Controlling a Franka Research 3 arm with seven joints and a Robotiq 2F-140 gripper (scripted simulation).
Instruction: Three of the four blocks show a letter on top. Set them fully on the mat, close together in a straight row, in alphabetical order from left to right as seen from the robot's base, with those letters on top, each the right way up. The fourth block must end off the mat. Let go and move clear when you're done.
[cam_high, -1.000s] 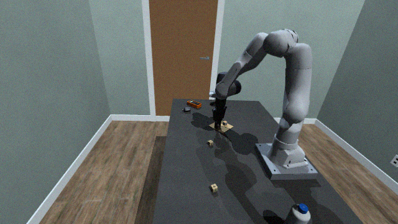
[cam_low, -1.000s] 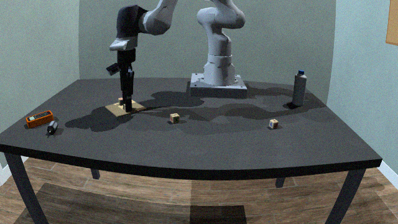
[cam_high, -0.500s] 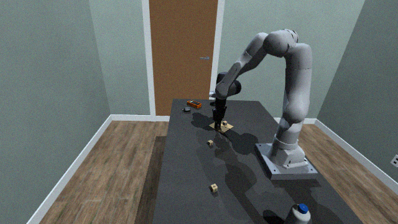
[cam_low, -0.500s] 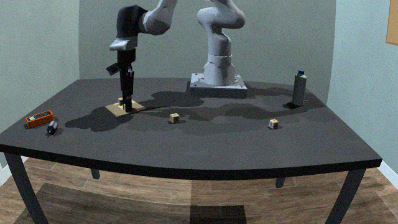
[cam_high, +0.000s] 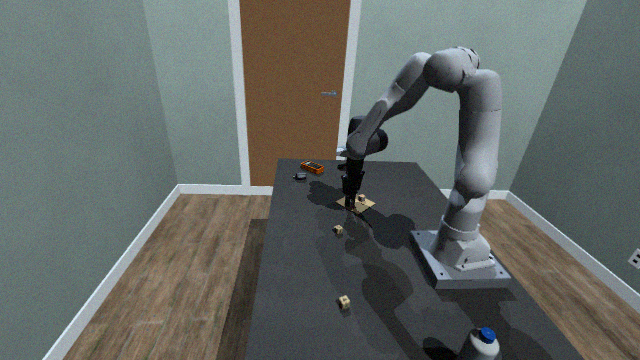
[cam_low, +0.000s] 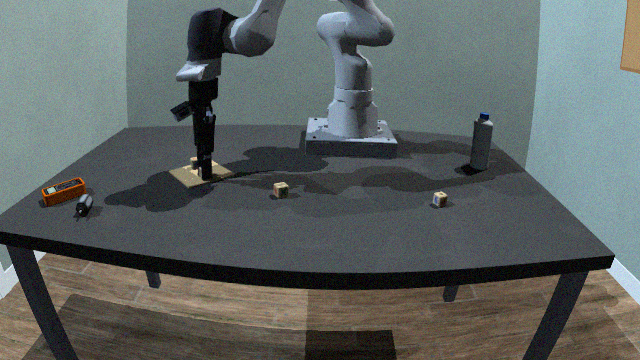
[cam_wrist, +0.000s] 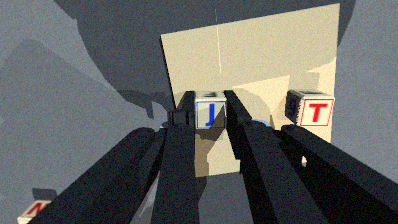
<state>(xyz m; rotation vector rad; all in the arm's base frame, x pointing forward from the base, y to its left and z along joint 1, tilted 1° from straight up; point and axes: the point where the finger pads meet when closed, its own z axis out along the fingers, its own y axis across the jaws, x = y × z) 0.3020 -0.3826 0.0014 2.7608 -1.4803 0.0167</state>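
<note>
My hand is 3 cm past the tan mat, 2 cm to the left of it and 4 cm above it. The rest, counted from my hand: block 7 cm behind, 5 cm to the right, 2 cm below; orange device 16 cm ahead, 39 cm to the right, 2 cm below.
</note>
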